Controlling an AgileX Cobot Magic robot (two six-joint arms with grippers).
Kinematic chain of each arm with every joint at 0, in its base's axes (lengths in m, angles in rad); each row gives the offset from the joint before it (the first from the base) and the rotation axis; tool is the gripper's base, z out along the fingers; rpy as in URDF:
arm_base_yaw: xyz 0 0 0.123 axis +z
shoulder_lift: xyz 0 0 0 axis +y
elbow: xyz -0.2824 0 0.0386 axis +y
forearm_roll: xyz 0.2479 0 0.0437 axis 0.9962 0 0.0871
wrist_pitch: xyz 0 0 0 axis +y
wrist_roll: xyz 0.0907 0 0.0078 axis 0.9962 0 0.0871
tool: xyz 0 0 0 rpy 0 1.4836 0
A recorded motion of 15 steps. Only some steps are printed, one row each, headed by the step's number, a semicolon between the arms.
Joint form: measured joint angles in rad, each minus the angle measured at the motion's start. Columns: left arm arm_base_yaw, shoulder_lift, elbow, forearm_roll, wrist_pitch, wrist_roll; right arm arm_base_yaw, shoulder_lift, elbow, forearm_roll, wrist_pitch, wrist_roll.
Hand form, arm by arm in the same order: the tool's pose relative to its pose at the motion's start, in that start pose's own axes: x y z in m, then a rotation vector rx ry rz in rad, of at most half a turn. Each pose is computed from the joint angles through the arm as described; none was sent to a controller.
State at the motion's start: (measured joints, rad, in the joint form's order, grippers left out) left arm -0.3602 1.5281 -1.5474 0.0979 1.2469 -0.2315; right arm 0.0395 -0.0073 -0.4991 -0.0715 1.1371 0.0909
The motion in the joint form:
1: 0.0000 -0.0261 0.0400 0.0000 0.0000 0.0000; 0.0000 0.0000 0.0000 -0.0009 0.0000 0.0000
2: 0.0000 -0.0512 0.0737 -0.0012 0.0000 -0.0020; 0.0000 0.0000 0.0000 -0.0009 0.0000 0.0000
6: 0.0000 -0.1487 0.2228 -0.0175 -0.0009 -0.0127; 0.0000 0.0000 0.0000 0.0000 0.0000 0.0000
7: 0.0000 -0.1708 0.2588 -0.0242 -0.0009 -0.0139; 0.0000 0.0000 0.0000 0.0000 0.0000 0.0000
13: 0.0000 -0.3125 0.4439 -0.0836 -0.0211 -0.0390; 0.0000 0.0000 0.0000 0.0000 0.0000 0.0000
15: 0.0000 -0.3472 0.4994 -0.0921 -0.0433 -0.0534; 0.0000 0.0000 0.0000 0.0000 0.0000 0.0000
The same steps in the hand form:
1: 0.0084 0.0017 -0.0003 -0.0028 0.0136 0.0013; 0.0000 -0.0001 0.0000 0.0008 -0.0001 -0.0004
2: 0.0159 0.0033 -0.0015 -0.0034 0.0222 -0.0003; 0.0000 -0.0001 0.0000 0.0008 -0.0001 -0.0004
6: 0.0492 0.0085 -0.0008 0.0010 0.0753 -0.0120; 0.0000 0.0000 0.0000 0.0000 0.0000 0.0000
7: 0.0574 0.0095 0.0002 0.0041 0.0903 -0.0144; 0.0000 0.0000 0.0000 0.0000 0.0000 0.0000
13: 0.1021 0.0135 -0.0013 0.0514 0.1269 -0.0594; 0.0000 0.0000 0.0000 0.0000 0.0000 0.0000
15: 0.1136 0.0148 0.0016 0.0584 0.1280 -0.0770; 0.0000 0.0000 0.0000 0.0000 0.0000 0.0000

